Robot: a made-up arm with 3 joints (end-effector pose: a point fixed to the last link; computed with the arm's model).
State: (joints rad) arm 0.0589 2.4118 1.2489
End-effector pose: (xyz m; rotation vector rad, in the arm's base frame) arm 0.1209 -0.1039 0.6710 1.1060 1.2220 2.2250
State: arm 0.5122 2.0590 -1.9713
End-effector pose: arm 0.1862 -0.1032 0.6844 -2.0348 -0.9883 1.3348
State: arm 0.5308 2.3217 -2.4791
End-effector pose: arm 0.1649 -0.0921 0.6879 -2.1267 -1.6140 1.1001
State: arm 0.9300 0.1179 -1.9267
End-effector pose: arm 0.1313 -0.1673 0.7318 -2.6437 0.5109 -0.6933
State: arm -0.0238 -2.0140 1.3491
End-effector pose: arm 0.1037 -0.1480 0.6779 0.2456 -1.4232 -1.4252
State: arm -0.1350 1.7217 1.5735
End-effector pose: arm 0.1361 -0.1047 0.6925 1.7039 0.6914 1.7290
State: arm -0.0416 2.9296 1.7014
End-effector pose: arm 0.1063 -0.1165 0.6906 -1.0588 -1.8567 -2.0320
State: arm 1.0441 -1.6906 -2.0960
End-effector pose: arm 0.0687 -0.1214 0.6689 -1.0144 1.3828 -2.5508
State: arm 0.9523 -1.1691 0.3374
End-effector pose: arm 0.0954 -0.1923 0.6747 -0.6600 -0.7662 -0.8472
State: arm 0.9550 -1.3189 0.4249
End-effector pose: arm 0.0938 -0.1893 0.6710 -0.6097 -0.9096 -0.9089
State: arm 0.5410 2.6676 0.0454
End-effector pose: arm 0.1400 -0.1087 0.6225 -0.1313 0.7652 2.5739
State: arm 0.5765 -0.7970 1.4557
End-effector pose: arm 0.1363 -0.1678 0.6798 0.4683 -1.0416 -0.0426
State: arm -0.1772 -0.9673 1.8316
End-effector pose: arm 0.1339 -0.1572 0.6943 1.2696 -1.3785 -0.4388
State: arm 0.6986 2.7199 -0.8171
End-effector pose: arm 0.1561 -0.0994 0.6200 -0.8562 0.0100 2.6426
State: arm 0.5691 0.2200 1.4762
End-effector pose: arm 0.1556 -0.1504 0.6694 0.8421 -0.2505 0.5598
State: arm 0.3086 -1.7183 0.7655
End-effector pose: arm 0.0956 -0.1596 0.6610 0.0140 -0.9972 -1.3257
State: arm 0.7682 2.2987 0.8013
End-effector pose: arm 0.1343 -0.1361 0.6252 0.3779 1.4473 1.8191
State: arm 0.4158 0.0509 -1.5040
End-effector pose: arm 0.1273 -0.1969 0.7170 -1.7655 0.5036 -0.4042
